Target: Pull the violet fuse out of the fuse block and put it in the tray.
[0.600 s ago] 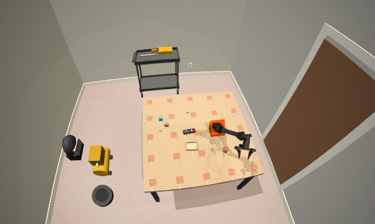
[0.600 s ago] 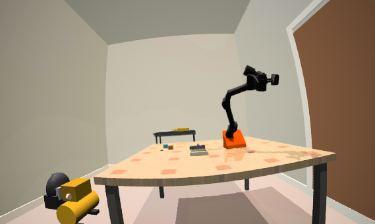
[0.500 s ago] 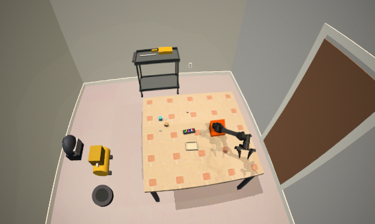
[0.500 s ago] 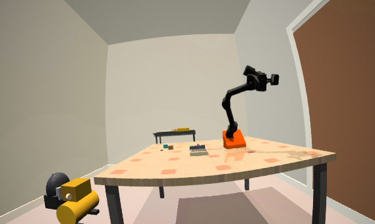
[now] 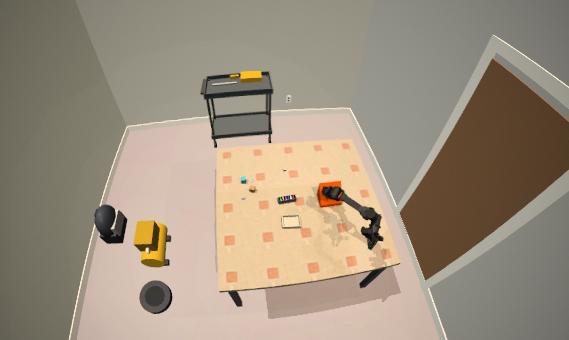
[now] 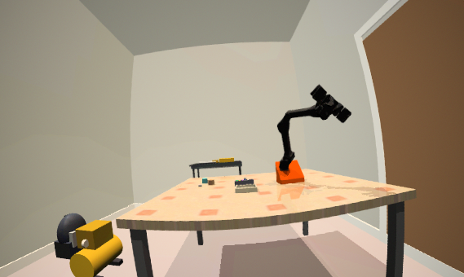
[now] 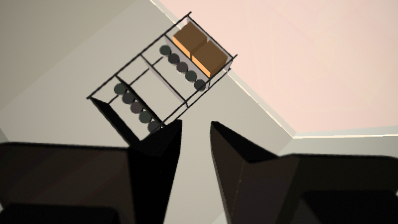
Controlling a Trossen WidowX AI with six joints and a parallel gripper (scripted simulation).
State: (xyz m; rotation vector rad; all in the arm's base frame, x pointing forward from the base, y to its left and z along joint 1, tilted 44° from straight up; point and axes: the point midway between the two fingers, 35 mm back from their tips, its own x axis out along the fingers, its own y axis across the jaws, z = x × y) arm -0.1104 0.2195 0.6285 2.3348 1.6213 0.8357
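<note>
Now: the green fuse 590 mm to the right of my gripper tip, 490 mm ahead of it and 360 mm below it. From my gripper tip the other things lie so: white tray: 410 mm to the right, 410 mm ahead, 390 mm below; then red fuse: 610 mm to the right, 390 mm ahead, 360 mm below; then white fuse: 610 mm to the right, 410 mm ahead, 360 mm below.
</note>
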